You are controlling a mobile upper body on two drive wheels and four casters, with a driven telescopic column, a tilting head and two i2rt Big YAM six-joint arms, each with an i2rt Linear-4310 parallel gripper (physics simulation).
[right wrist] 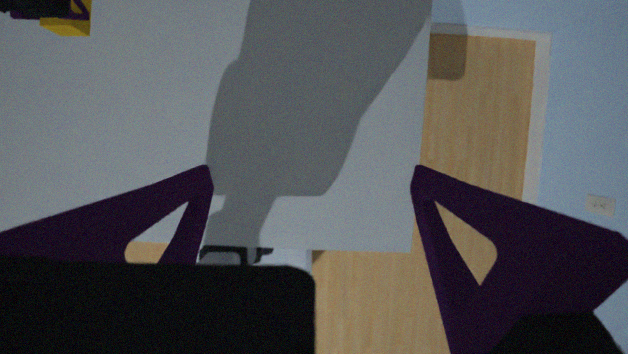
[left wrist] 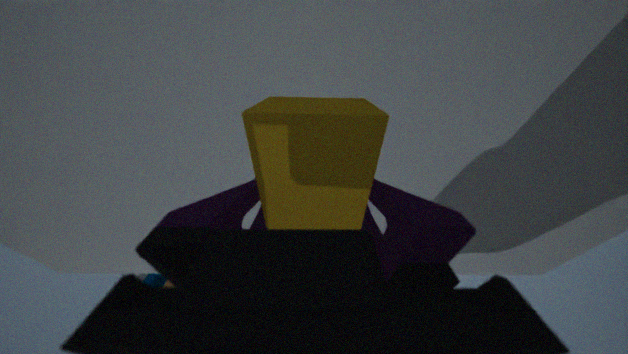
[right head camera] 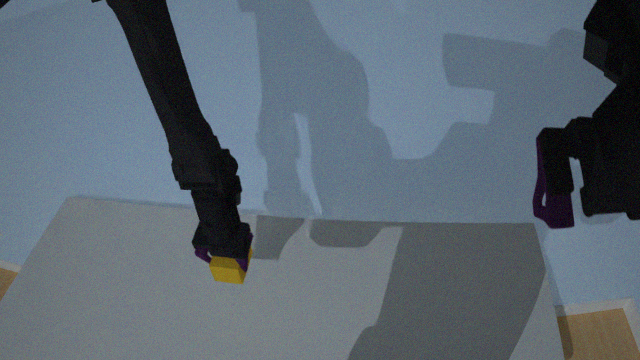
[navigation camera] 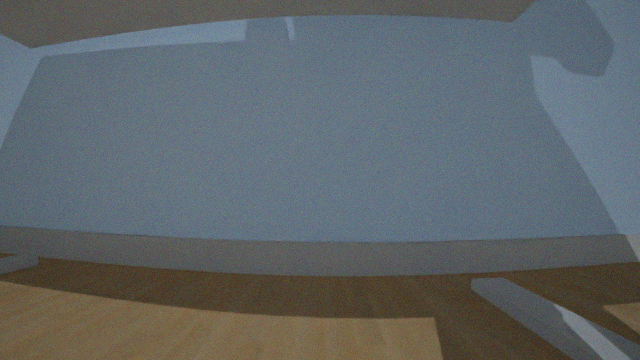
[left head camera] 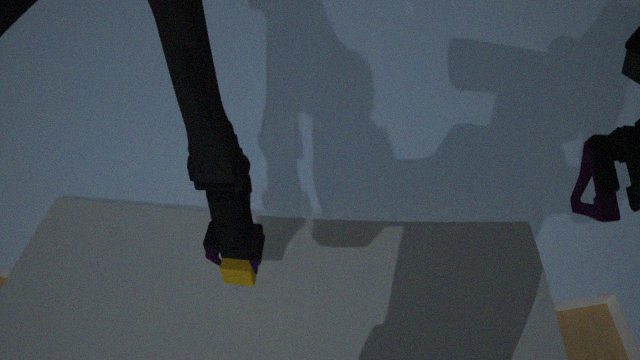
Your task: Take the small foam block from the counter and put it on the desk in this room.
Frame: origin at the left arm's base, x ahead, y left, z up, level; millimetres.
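Seen in the pictures: left gripper, fingertip midpoint: [right wrist: 73, 16] [left wrist: 314, 176] [right head camera: 231, 268] [left head camera: 241, 270]; right gripper, fingertip midpoint: [right wrist: 311, 176] [right head camera: 577, 205] [left head camera: 606, 202].
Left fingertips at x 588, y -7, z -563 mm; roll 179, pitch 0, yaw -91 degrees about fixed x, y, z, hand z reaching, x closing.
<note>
Offsets run from my left fingertips to a thing's middle. Level surfaces: height alone.
A yellow foam block @[12 mm ahead, 0 mm left, 16 mm up] [left head camera: 238, 273] [right head camera: 228, 271] [left wrist: 320, 160] [right wrist: 70, 27] is between the fingers of my left gripper [left head camera: 234, 262] [right head camera: 224, 260], which is shut on it. The block shows over a grey table top @[127 mm down] [left head camera: 150, 280] [right head camera: 150, 280] [right wrist: 125, 100], which looks like the desk. I cannot tell whether the block touches it or hangs a little above it. My right gripper [right wrist: 311, 176] is open and empty. In the right wrist view its fingers stand wide apart over the desk's right end. No counter can be made out in these views.
A blue wall [left head camera: 100, 100] [right head camera: 75, 100] [navigation camera: 320, 140] stands behind the desk. Wood floor @[847 mm down] [right wrist: 480, 120] [navigation camera: 250, 295] shows past the desk's right side. A wall socket @[460 mm back, 1627 mm right, 447 mm down] [right wrist: 600, 204] is at the right. Grey bars [navigation camera: 520, 310] lie low over the floor.
</note>
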